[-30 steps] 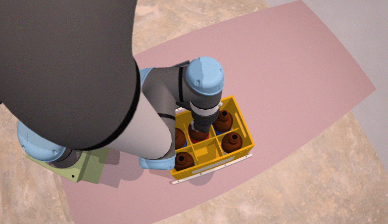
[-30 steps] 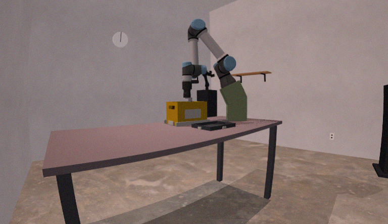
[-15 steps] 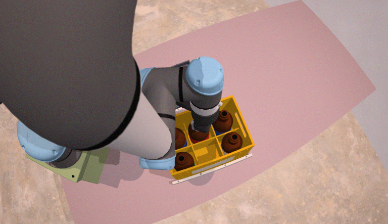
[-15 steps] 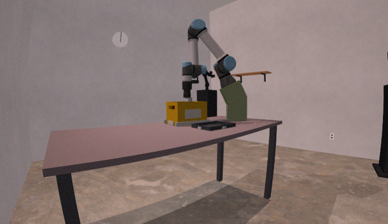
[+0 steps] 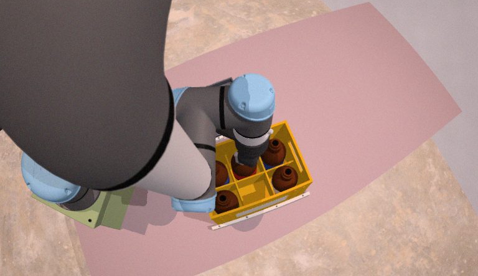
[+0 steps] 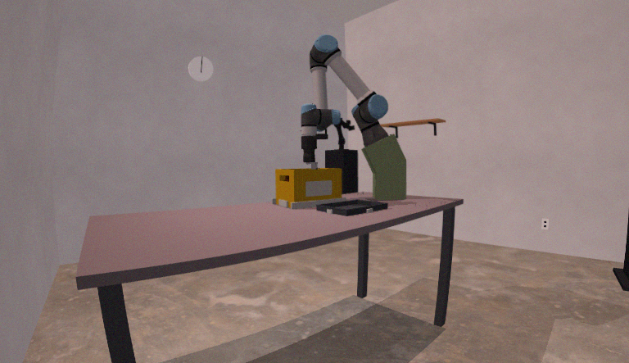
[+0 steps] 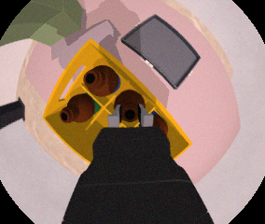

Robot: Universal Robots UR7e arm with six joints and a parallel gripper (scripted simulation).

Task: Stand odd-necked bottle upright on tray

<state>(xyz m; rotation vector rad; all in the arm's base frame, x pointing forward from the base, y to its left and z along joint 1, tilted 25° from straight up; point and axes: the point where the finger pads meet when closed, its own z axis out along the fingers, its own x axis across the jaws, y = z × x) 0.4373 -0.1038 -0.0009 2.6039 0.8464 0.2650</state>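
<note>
The crate is 10 mm behind my hand, 50 mm to the right of it and 80 mm below it. From my hand the other things lie so: glass bottle (70 mm ahead, 100 mm to the right, 70 mm below); dark tray (230 mm to the left, 150 mm below).
</note>
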